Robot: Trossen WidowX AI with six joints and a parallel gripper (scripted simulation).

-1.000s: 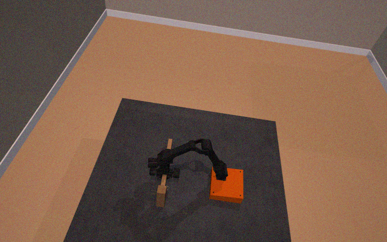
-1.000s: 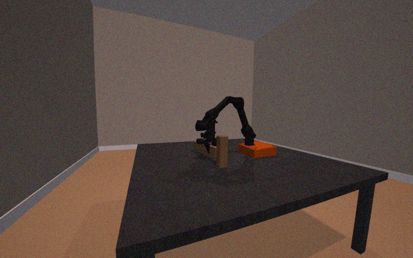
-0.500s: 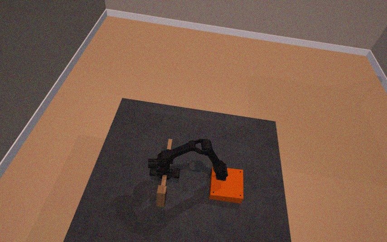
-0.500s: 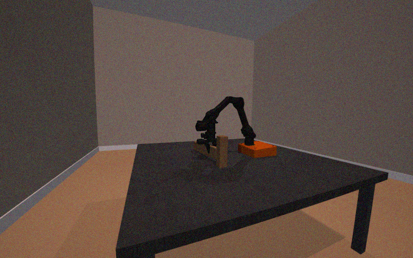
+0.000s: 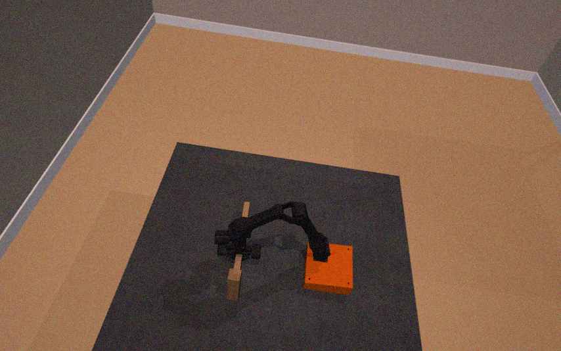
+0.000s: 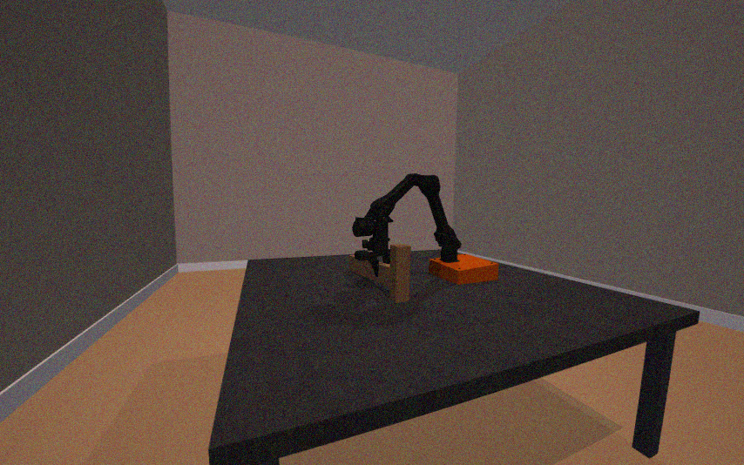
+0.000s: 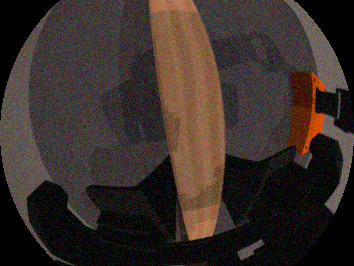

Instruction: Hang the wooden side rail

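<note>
Now: gripper tip 1 cm past the wooden headboard post, 15 cm to the right of it and 4 cm below it.
</note>
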